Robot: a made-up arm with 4 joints.
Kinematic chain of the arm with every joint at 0, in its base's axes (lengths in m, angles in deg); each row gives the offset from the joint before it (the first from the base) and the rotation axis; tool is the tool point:
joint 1: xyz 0 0 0.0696 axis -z
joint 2: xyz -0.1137 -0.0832 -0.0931 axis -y
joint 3: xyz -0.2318 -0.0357 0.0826 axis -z
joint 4: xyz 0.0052 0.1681 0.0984 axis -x
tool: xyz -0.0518 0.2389 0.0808
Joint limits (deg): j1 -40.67..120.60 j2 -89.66..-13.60 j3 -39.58..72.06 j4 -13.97..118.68
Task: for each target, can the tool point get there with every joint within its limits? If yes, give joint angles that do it. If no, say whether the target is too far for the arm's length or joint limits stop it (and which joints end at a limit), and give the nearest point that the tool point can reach.
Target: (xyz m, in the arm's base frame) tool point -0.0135 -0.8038 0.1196
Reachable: no: joint limits stop it (at a limit: joint 1, joint 2, joint 4) | nearest point 0.1192 -0.3057 0.1419 | short by 0.516 m
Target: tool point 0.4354 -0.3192 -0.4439
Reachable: no: joint limits stop it (at a limit: joint 2, joint 3, joint 4) | nearest point 0.1681 -0.1233 -0.1374 | short by 0.451 m
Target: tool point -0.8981 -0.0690 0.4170
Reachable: no: too far | nearest point -0.6054 -0.0465 0.3121 | short by 0.312 m
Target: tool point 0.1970 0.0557 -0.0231
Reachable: yes | joints 57.22 -73.10 48.19 22.06
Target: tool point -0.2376 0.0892 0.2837
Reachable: yes | joints -7.84 -80.45 -9.94 89.38
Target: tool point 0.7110 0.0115 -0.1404
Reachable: no: joint limits stop it (at a limit: joint 1, joint 2) | nearest point 0.3923 0.1447 0.0731 | short by 0.406 m
